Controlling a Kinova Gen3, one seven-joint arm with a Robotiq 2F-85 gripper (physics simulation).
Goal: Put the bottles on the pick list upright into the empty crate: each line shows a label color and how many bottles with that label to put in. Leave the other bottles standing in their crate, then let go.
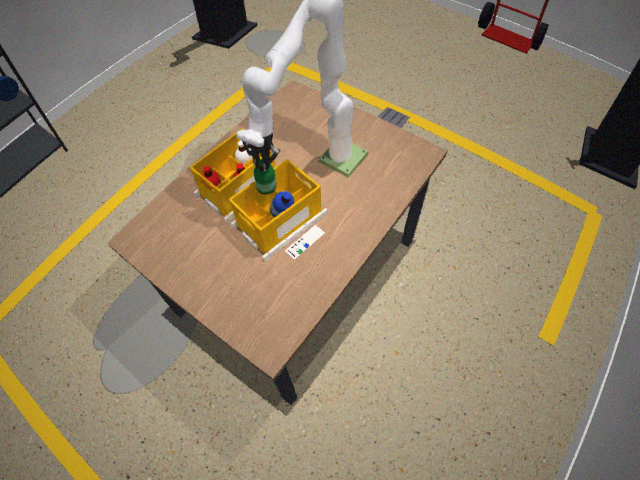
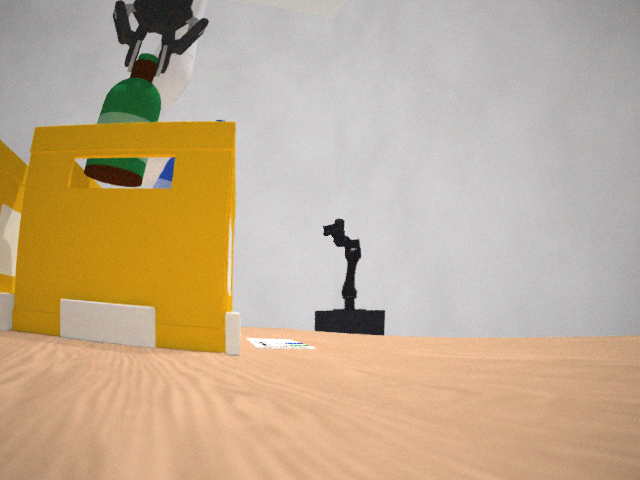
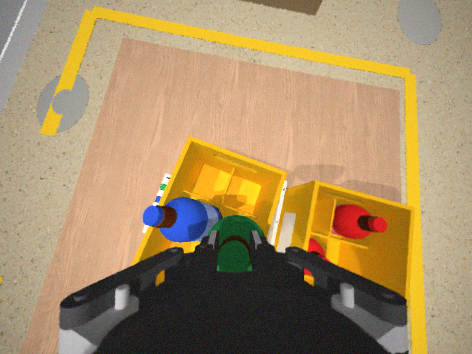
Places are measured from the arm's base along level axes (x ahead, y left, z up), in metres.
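Pixels of known places: gripper, between the fingertips: point(image 1: 261, 167) point(image 2: 144, 70) point(image 3: 234, 240); arm's base, origin of its link: point(image 1: 340, 153).
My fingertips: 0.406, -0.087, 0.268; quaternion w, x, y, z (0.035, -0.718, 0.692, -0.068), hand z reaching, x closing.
Ahead of a thing's pixels: the offset from my fingertips to its top centre, as dx, dy, dz. "pt": to the spot under its first point. Level surfaces: height alone.
My gripper point(image 1: 263, 164) point(image 2: 146, 69) point(image 3: 234, 240) is shut on the neck of a green bottle {-0.016, -0.006, +0.026} point(image 1: 265, 178) point(image 2: 131, 98) point(image 3: 236, 225). The bottle hangs roughly upright, its base below the rim of the near crate {-0.007, +0.033, -0.121} point(image 1: 258, 237) point(image 2: 124, 232) and visible through the handle hole. A blue bottle {+0.007, +0.076, -0.061} point(image 1: 281, 204) point(image 2: 166, 173) point(image 3: 185, 220) stands in this crate beside it. The other crate {-0.071, -0.210, -0.121} point(image 1: 206, 198) point(image 3: 300, 200) holds two red bottles {+0.008, -0.273, -0.133} point(image 1: 210, 176) point(image 3: 350, 221) and a white bottle {-0.164, -0.233, -0.133} point(image 1: 241, 155). The pick list {+0.029, +0.169, -0.294} point(image 1: 312, 235) point(image 2: 279, 343) has green and blue marks; its numbers are unreadable.
The two crates stand side by side on the wooden table {dz -0.296} point(image 1: 217, 279), with white strips {pt +0.021, +0.133, -0.269} point(image 1: 297, 232) along their bases. Divider walls split the crates into compartments. The arm's green base plate point(image 1: 347, 167) lies behind the near crate.
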